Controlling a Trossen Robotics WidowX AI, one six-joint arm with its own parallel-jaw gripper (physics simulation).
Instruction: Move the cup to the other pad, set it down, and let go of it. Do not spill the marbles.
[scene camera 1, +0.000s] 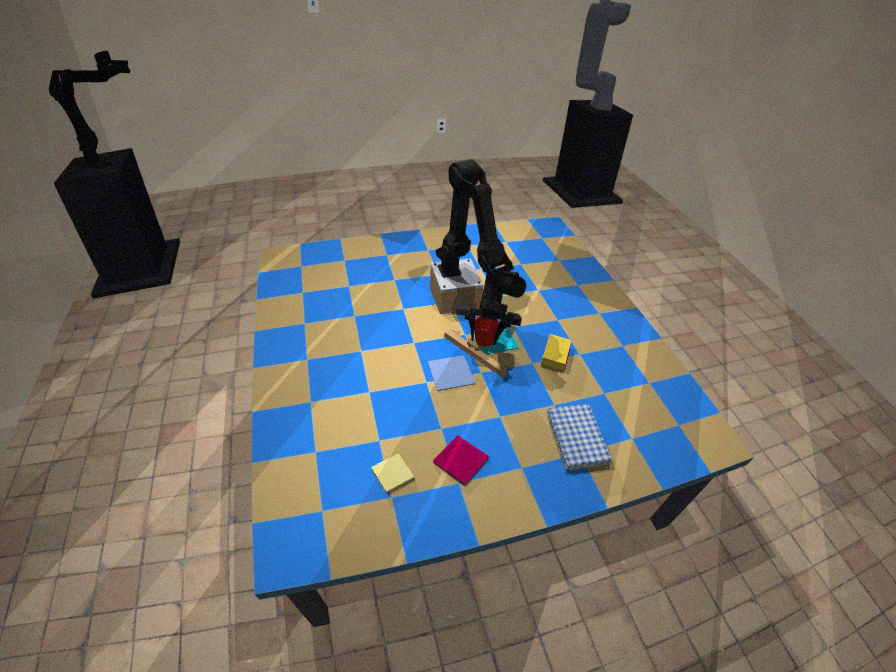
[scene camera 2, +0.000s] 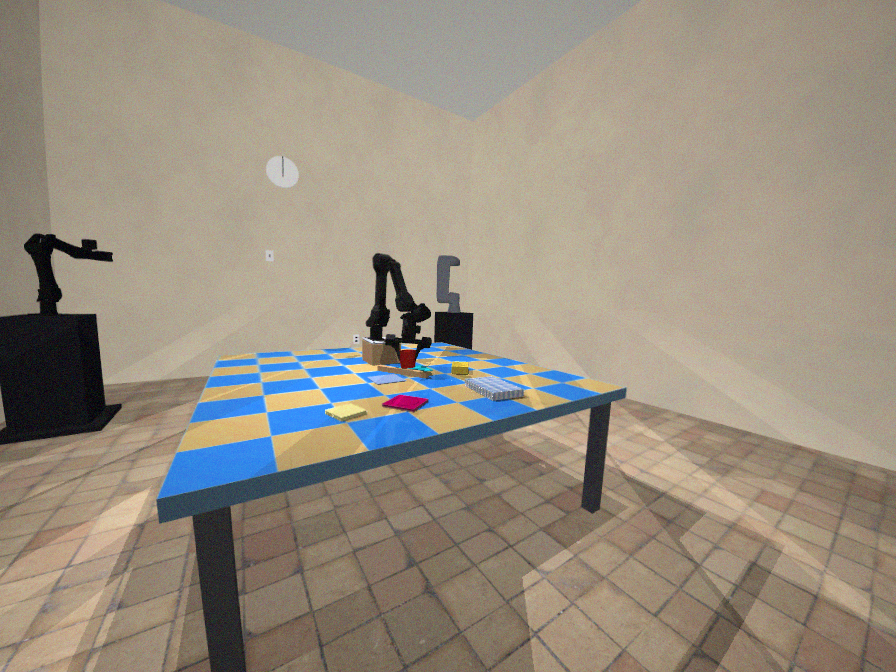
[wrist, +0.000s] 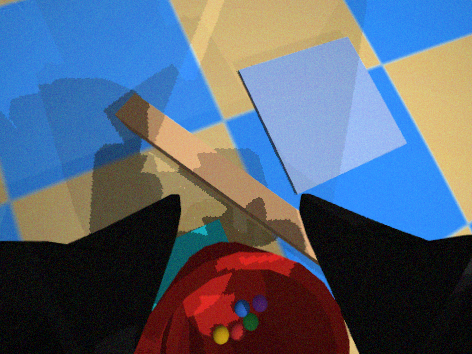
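Pixels of known places: gripper, fingertip midpoint: (scene camera 1: 483, 343) (scene camera 2: 407, 360) (wrist: 240, 202); arm's base, link origin: (scene camera 1: 449, 270) (scene camera 2: 376, 339).
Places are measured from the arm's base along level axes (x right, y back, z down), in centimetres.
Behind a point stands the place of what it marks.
The red cup (scene camera 1: 486, 332) @(x -2.2, y -28.4, z 2.7 cm) (scene camera 2: 408, 358) @(x -2.2, y -28.2, z 4.7 cm) (wrist: 220, 300) @(x -4.1, y -25.2, z 8.3 cm) is upright between my fingers, with several marbles (wrist: 250, 322) @(x -3.0, y -23.5, z 7.6 cm) inside it. My gripper (scene camera 1: 487, 336) @(x -0.8, y -29.9, z 5.2 cm) (wrist: 240, 202) @(x -0.8, y -29.9, z 5.2 cm) is shut on the cup and holds it above the table, close to the teal pad (scene camera 1: 505, 342) @(x -10.0, y -26.8, z 10.3 cm) (scene camera 2: 422, 368) @(x -10.6, y -25.5, z 10.3 cm) (wrist: 196, 247) @(x -4.2, y -28.4, z 10.3 cm). The cup hides part of the teal pad in the wrist view. The light blue pad (scene camera 1: 450, 372) @(x 10.3, y -33.9, z 10.3 cm) (scene camera 2: 387, 379) @(x 10.3, y -35.3, z 10.3 cm) (wrist: 325, 115) @(x 9.6, y -33.2, z 10.3 cm) lies flat on the far side of a wooden bar from the teal pad, with no cup on it.
The wooden bar (scene camera 1: 474, 352) @(x 1.6, y -29.8, z 8.6 cm) (scene camera 2: 398, 371) @(x 2.4, y -28.6, z 9.5 cm) (wrist: 182, 150) @(x -2.3, y -34.6, z 8.4 cm) lies slantwise between the pads. A yellow block (scene camera 1: 555, 352) @(x -21.6, y -37.3, z 7.6 cm) (scene camera 2: 459, 368) @(x -19.4, y -40.1, z 8.3 cm) is beside the teal pad. A checkered block (scene camera 1: 578, 437) @(x -13.6, y -66.2, z 8.1 cm) (scene camera 2: 493, 388) @(x -10.6, y -69.4, z 8.1 cm), a magenta square (scene camera 1: 461, 460) @(x 17.0, y -62.6, z 9.8 cm) (scene camera 2: 405, 402) @(x 17.5, y -63.0, z 9.8 cm) and a pale yellow square (scene camera 1: 392, 473) @(x 34.1, y -61.5, z 9.6 cm) (scene camera 2: 345, 412) @(x 34.6, y -62.8, z 9.6 cm) lie farther out.
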